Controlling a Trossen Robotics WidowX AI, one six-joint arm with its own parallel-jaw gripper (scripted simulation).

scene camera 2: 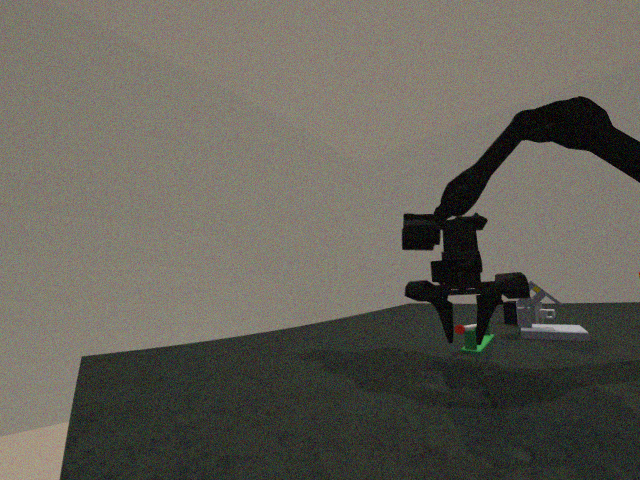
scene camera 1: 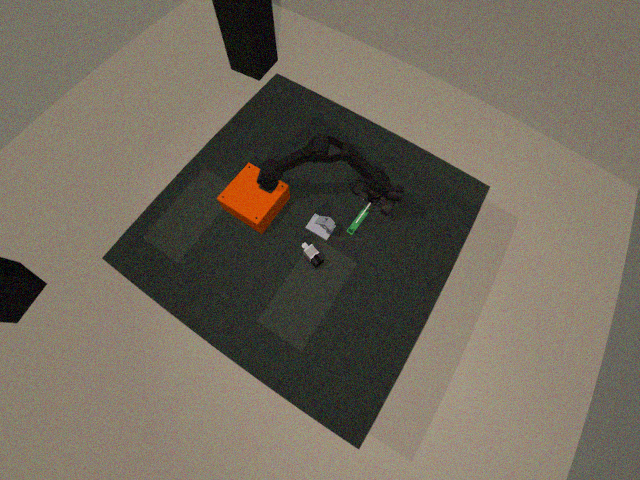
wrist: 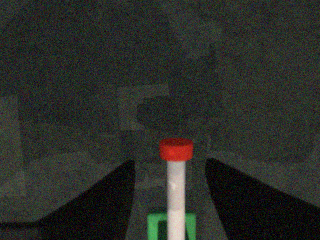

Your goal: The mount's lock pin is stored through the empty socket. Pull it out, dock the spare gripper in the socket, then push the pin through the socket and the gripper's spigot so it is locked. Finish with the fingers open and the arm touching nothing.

Labels:
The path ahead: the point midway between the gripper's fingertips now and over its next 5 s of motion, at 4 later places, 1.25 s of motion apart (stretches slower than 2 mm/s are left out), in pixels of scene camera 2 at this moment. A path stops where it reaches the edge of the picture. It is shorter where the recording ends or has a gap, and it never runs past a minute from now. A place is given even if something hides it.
My gripper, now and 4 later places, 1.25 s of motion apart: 464, 343; 471, 300; 471, 310; 474, 339; 480, 323

